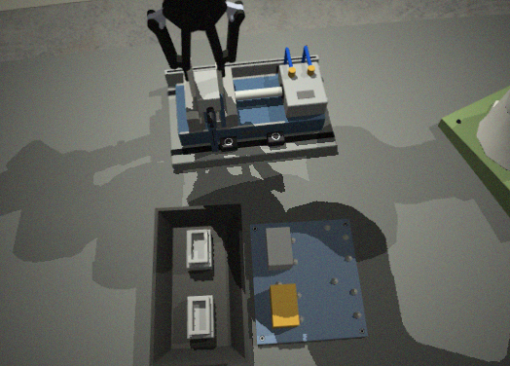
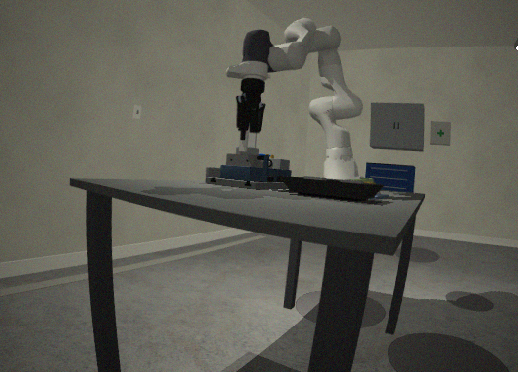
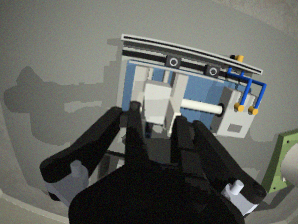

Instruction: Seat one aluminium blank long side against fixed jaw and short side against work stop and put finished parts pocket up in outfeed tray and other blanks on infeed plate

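My gripper is now 30 mm short of the fixed jaw and 60 mm above it. The rest, counted from my hand: work stop 50 mm to the left, 50 mm below; moving jaw 40 mm behind, 60 mm below; vise 70 mm behind, 100 mm below.
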